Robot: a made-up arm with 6 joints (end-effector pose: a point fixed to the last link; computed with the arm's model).
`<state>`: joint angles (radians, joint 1 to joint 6).
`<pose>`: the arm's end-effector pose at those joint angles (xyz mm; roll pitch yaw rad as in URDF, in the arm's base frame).
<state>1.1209 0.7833 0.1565 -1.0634 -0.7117 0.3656</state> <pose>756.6 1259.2 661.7 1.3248 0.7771 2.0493</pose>
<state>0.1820 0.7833 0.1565 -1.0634 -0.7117 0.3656</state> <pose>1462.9 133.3 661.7 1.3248 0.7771 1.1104</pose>
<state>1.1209 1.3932 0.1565 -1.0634 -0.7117 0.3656</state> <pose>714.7 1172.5 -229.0 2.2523 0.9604 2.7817</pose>
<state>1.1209 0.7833 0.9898 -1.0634 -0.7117 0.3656</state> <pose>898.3 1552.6 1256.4 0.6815 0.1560 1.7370</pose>
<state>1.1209 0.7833 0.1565 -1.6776 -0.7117 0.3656</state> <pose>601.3 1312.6 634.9 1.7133 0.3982 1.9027</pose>
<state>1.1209 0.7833 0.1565 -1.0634 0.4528 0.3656</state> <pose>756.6 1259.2 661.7 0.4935 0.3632 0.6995</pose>
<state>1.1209 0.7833 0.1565 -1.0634 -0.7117 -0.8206</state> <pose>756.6 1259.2 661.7 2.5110 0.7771 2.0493</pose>
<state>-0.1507 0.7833 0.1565 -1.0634 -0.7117 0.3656</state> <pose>1426.2 -351.8 661.7 1.3248 0.7771 0.7777</pose>
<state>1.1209 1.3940 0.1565 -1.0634 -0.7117 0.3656</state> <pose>714.5 1172.0 -230.1 2.2537 0.9604 2.7828</pose>
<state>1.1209 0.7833 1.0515 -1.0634 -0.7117 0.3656</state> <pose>899.5 1555.1 1308.0 0.6456 0.1055 1.7323</pose>
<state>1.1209 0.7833 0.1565 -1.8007 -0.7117 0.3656</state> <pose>572.7 1330.1 639.5 1.7907 0.3296 1.8580</pose>
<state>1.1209 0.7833 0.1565 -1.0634 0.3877 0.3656</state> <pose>756.6 1259.2 661.7 0.5136 0.4052 0.7531</pose>
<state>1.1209 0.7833 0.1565 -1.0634 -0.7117 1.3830</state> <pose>756.6 1259.2 661.7 0.3074 0.7771 2.0493</pose>
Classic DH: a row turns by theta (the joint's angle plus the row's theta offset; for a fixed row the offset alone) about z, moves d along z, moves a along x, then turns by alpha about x. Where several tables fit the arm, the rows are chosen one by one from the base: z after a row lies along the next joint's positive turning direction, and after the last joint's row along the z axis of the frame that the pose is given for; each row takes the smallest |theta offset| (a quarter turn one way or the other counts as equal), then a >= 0, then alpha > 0; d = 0 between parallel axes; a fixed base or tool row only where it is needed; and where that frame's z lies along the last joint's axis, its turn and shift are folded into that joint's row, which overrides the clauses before.
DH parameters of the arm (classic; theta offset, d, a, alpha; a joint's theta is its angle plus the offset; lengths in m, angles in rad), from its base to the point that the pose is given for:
joint 1: 0 0.3693 0 -1.5708
joint 2: -1.5708 0 1.3519 3.1416
joint 3: 0 0 0 -1.5708
joint 4: 0 -0.8026 0 1.5708
joint 5: 0 0.2752 0 -1.5708
joint 6: 1.5708 0 0 1.5708
tool (fixed): -1.5708 0 0 0

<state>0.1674 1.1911 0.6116 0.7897 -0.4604 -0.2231</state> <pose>2038.0 147.9 594.4 -0.9012 0.8516 -0.3321</pose>
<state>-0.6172 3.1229 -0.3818 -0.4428 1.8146 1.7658</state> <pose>-701.0 192.6 -587.1 2.6086 1.1323 -2.3914</pose>
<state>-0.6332 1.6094 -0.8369 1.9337 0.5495 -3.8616</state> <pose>782.9 -453.5 -394.6 -1.5193 0.4158 1.9454</pose>
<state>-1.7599 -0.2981 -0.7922 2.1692 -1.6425 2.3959</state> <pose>73.8 -439.1 1481.1 1.7750 -0.5570 -3.0887</pose>
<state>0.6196 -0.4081 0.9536 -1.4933 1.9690 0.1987</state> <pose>-70.3 -76.3 2338.3 2.7188 0.3731 -1.1133</pose>
